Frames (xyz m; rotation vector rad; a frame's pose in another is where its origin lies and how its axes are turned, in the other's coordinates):
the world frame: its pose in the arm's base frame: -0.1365 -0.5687 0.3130 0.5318 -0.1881 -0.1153
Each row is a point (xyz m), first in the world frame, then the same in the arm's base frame.
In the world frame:
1: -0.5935 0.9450 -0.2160
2: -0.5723 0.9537 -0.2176
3: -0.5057 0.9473 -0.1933
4: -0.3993 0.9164 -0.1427
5: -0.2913 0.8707 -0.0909
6: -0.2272 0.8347 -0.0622
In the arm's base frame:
1: -0.6140 0.4401 0.5278
2: -0.5925 0.4450 0.5340
3: -0.5329 0.4171 0.5611
4: -0.4414 0.3490 0.6038
5: -0.3494 0.2673 0.6401
6: -0.2950 0.2122 0.6554

